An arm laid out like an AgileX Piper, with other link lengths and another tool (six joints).
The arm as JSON. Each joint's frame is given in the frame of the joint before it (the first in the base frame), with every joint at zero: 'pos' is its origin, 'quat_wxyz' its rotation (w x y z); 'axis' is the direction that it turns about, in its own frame. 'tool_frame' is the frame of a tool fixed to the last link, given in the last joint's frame.
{
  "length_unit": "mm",
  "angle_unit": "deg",
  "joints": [
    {
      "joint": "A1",
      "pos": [
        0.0,
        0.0,
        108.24
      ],
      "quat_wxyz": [
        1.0,
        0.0,
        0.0,
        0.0
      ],
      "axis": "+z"
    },
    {
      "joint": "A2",
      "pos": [
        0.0,
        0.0,
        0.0
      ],
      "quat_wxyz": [
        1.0,
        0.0,
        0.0,
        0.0
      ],
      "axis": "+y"
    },
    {
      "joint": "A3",
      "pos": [
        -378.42,
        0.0,
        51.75
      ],
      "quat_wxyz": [
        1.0,
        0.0,
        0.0,
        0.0
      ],
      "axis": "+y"
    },
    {
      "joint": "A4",
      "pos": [
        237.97,
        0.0,
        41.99
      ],
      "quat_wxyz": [
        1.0,
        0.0,
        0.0,
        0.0
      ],
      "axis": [
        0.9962,
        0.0,
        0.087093
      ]
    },
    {
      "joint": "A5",
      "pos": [
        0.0,
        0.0,
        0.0
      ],
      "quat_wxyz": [
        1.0,
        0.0,
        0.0,
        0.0
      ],
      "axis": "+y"
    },
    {
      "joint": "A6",
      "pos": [
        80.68,
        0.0,
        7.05
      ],
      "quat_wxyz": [
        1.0,
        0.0,
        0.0,
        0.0
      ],
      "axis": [
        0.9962,
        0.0,
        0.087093
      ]
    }
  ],
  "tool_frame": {
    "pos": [
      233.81,
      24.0,
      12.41
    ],
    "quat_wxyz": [
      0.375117,
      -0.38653,
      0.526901,
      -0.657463
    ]
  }
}
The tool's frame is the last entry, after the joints.
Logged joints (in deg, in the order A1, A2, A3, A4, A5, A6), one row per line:
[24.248, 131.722, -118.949, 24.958, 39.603, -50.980]
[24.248, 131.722, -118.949, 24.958, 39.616, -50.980]
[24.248, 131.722, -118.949, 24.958, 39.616, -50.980]
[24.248, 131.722, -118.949, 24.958, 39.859, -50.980]
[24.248, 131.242, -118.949, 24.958, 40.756, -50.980]
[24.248, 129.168, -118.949, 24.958, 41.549, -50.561]
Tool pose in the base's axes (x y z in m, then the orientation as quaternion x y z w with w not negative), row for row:
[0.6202, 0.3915, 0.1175, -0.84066, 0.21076, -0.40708, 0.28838]
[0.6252, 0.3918, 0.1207, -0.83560, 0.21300, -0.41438, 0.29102]
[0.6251, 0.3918, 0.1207, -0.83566, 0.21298, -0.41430, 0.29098]
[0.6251, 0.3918, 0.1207, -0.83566, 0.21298, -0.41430, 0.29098]
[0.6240, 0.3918, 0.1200, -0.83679, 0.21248, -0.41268, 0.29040]
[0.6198, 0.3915, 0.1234, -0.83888, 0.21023, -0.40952, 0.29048]
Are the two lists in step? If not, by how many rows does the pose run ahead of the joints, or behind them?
The pose runs 1 row behind the joints: the pose in row i belongs to the joints in row i - 1.
